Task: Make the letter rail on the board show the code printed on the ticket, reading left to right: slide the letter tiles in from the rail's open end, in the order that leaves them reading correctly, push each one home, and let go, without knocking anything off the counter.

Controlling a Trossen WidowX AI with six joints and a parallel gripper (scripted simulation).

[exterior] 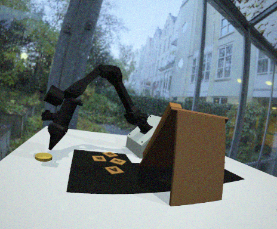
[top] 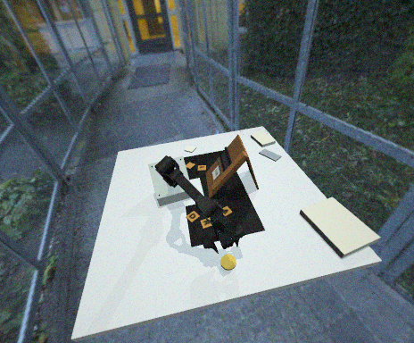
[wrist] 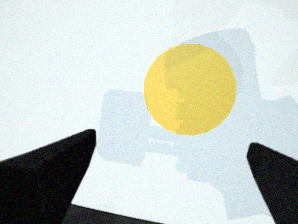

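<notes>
The yellow disc lies 1 cm behind my gripper tip, 3 cm to the right of it and 4 cm below it. Also, from my gripper tip: black mat: 5 cm ahead, 47 cm to the left, 5 cm below; tile r: 4 cm behind, 21 cm to the left, 5 cm below; orange tile marked 2: 1 cm behind, 29 cm to the left, 5 cm below.
</notes>
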